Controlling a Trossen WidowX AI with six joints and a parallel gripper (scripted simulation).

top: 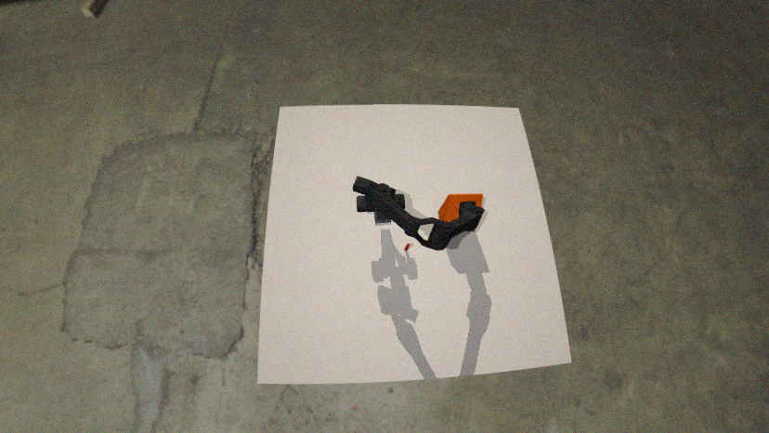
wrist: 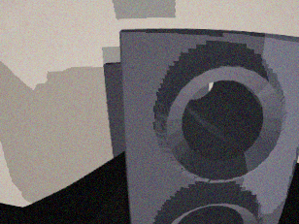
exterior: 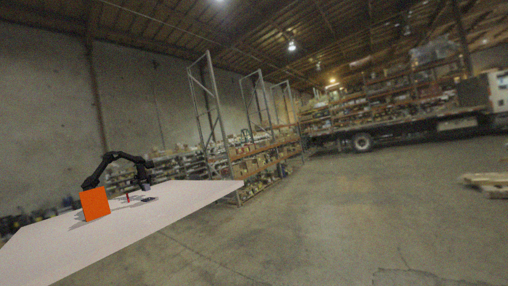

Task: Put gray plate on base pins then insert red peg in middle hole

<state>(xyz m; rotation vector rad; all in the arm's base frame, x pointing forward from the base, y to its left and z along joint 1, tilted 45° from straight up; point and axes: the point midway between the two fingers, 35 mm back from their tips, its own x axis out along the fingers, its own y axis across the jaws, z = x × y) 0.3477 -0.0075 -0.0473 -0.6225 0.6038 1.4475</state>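
Right now my gripper tip is 10 cm past the red peg, 15 cm to the right of it and 4 cm above it. From my gripper tip the other things lie so: gray plate 3 cm above.
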